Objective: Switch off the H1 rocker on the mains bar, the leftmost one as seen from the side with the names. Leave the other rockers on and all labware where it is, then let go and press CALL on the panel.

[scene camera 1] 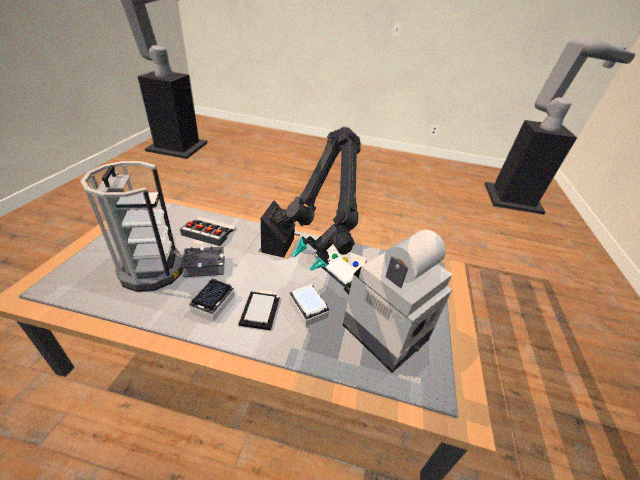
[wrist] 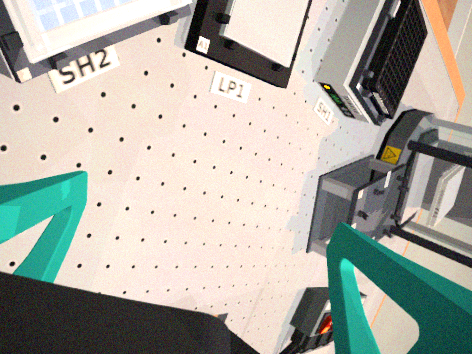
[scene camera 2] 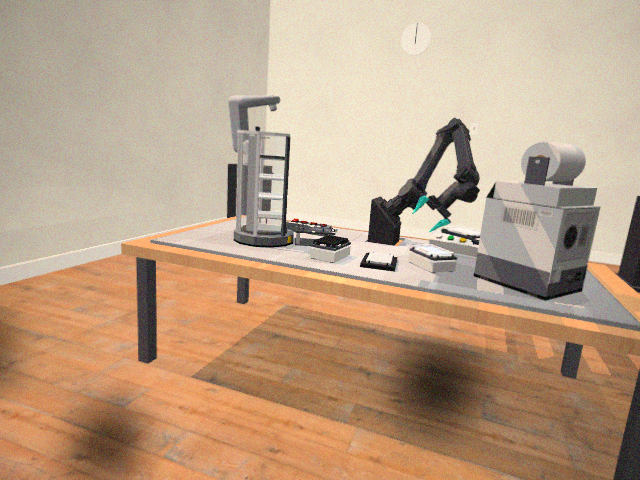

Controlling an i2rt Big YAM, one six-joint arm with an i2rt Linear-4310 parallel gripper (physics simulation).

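Frame: origin at the arm's base, x ahead, y left, z up, level; millimetres.
Seen in the pictures: gripper, between the fingertips: (scene camera 1: 301, 263) (wrist: 213, 212) (scene camera 2: 421, 222); arm's base, origin of its link: (scene camera 1: 280, 221) (scene camera 2: 388, 212).
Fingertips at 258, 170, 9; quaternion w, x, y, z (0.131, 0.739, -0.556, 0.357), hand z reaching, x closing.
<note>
Offsets run from my fingertips to a thing's middle, as dx, dy, dz. "*": to the spot under its first point.
The mains bar @[* -160, -520, -116] (scene camera 1: 202, 237) (scene camera 2: 309, 225) lies at the back left, with a row of red-orange rockers on top. In the wrist view part of the bar @[* -181, -428, -126] (wrist: 306, 308) shows at the bottom right, partly behind a finger. The rocker names and on/off states are too small to read. The panel @[-188, +144, -99] (scene camera 1: 350, 261) (scene camera 2: 454, 244) stands right of the arm's base, with green, yellow and blue buttons; CALL cannot be read. My gripper (scene camera 1: 302, 262) (scene camera 2: 421, 222) (wrist: 213, 212) is open and empty, raised above the mat near the panel's left end, well away from the bar.
A shelf tower (scene camera 1: 178, 266) (scene camera 2: 248, 239) stands at the left, with a grey holder @[-3, -432, -103] (scene camera 1: 204, 262) (wrist: 380, 197) beside it. SH1 @[+183, -300, -79] (scene camera 1: 211, 296), LP1 @[+166, -117, -122] (scene camera 1: 260, 308) and SH2 @[* +111, +64, -86] (scene camera 1: 309, 301) stand in front. A large grey machine @[+133, +369, +87] (scene camera 1: 377, 322) (scene camera 2: 509, 245) with a roll stands at the right.
</note>
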